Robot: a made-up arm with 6 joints. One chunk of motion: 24 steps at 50 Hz.
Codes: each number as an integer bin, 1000 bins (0 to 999) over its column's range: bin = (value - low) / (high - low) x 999, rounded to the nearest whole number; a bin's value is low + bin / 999 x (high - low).
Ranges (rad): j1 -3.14..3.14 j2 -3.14..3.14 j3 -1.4..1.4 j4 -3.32..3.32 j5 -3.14..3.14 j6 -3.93..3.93
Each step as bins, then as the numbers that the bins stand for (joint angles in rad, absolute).
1 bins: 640 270 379 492 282 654
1 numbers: 0.8832 -1.4427 -0.3377 -0.0498 -1.3673 1.2156
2 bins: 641 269 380 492 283 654
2 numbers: 0.8895 -1.4490 -0.3349 -0.0498 -1.3610 1.2156
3 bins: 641 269 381 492 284 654
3 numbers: 0.8895 -1.4490 -0.3321 -0.0498 -1.3547 1.2156
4 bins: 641 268 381 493 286 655
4 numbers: 0.8895 -1.4553 -0.3321 -0.0432 -1.3421 1.2235
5 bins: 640 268 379 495 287 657
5 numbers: 0.8832 -1.4553 -0.3377 -0.0299 -1.3358 1.2392
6 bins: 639 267 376 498 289 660
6 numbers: 0.8769 -1.4616 -0.3461 -0.0100 -1.3233 1.2628
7 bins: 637 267 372 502 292 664
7 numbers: 0.8644 -1.4616 -0.3574 0.0166 -1.3044 1.2943
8 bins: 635 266 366 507 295 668
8 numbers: 0.8518 -1.4678 -0.3742 0.0498 -1.2855 1.3257
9 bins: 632 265 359 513 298 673
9 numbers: 0.8329 -1.4741 -0.3938 0.0897 -1.2667 1.3651
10 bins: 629 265 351 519 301 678
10 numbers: 0.8141 -1.4741 -0.4162 0.1296 -1.2478 1.4044
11 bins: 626 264 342 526 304 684
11 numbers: 0.7952 -1.4804 -0.4414 0.1761 -1.2290 1.4516
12 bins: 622 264 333 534 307 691
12 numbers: 0.7701 -1.4804 -0.4667 0.2293 -1.2101 1.5067
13 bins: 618 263 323 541 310 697
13 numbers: 0.7449 -1.4867 -0.4947 0.2758 -1.1913 1.5539
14 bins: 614 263 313 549 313 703
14 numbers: 0.7198 -1.4867 -0.5227 0.3290 -1.1724 1.6011
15 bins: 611 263 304 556 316 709
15 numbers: 0.7009 -1.4867 -0.5479 0.3755 -1.1535 1.6483
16 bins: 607 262 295 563 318 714
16 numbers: 0.6758 -1.4930 -0.5732 0.4221 -1.1410 1.6877
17 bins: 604 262 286 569 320 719
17 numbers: 0.6569 -1.4930 -0.5984 0.4619 -1.1284 1.7270
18 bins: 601 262 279 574 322 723
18 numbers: 0.6381 -1.4930 -0.6180 0.4952 -1.1158 1.7585
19 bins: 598 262 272 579 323 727
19 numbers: 0.6192 -1.4930 -0.6376 0.5284 -1.1095 1.7899
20 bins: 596 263 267 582 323 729
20 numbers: 0.6066 -1.4867 -0.6517 0.5483 -1.1095 1.8057
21 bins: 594 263 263 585 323 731
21 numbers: 0.5941 -1.4867 -0.6629 0.5683 -1.1095 1.8214
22 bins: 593 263 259 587 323 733
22 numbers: 0.5878 -1.4867 -0.6741 0.5816 -1.1095 1.8371
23 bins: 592 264 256 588 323 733
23 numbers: 0.5815 -1.4804 -0.6825 0.5882 -1.1095 1.8371
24 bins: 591 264 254 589 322 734
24 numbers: 0.5752 -1.4804 -0.6881 0.5949 -1.1158 1.8450
